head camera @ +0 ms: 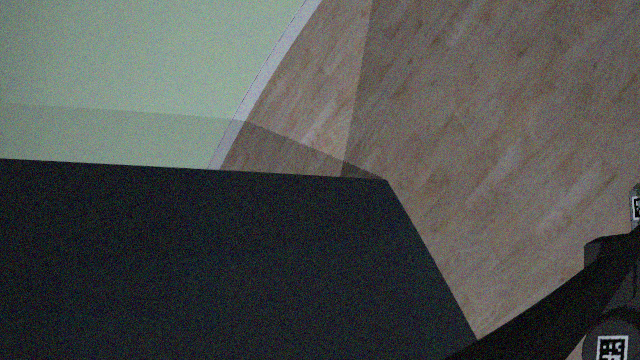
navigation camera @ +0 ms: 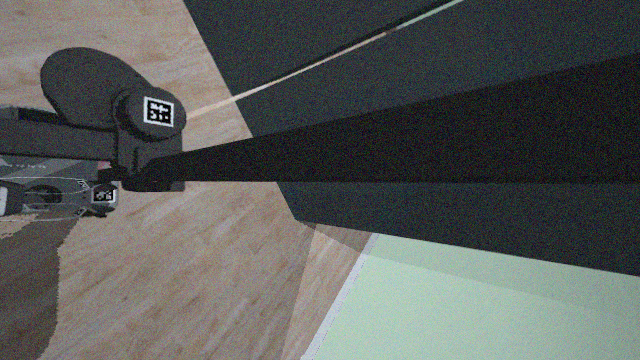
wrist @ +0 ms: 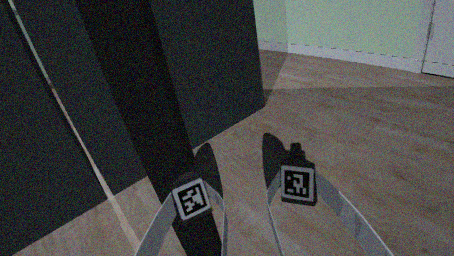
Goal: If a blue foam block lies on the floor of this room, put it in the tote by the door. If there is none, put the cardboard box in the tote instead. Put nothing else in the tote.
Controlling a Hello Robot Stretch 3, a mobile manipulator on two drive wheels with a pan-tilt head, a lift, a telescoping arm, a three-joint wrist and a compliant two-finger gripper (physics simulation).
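Where they show: gripper, fingertip midpoint: [navigation camera: 115, 198] [wrist: 239, 157]; robot's base at its link origin: [navigation camera: 43, 193].
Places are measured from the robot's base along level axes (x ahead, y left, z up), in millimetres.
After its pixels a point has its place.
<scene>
My gripper [wrist: 239, 157] @[x -7, y 107, z 542 mm] is open, with a gap between its two fingertips and bare wood floor showing through the gap. It also shows at the left edge of the navigation view. The blue foam block, the cardboard box and the tote do not show in the head, navigation or wrist view. A white door [wrist: 442, 42] @[x 1380, y 1185, z 217 mm] shows in part at the top right of the wrist view, set in the green wall.
A large dark cabinet-like block [head camera: 200, 260] @[x -22, y 1034, z 849 mm] [navigation camera: 450, 220] @[x 106, y 1119, z 1048 mm] [wrist: 215, 65] @[x -5, y 1045, z 342 mm] stands on the wood floor [head camera: 500, 125] @[x 331, y 648, z 1 mm] [navigation camera: 200, 280] @[x 469, y 523, z 0 mm] [wrist: 375, 130] @[x 650, y 775, z 1 mm], left of my fingers in the wrist view. Behind it is a green wall [head camera: 125, 60] @[x 891, y 1950, z 878 mm] [navigation camera: 475, 310] @[x 856, y 2002, z 1047 mm] [wrist: 350, 25] @[x 1053, y 1708, z 275 mm] with a pale baseboard.
</scene>
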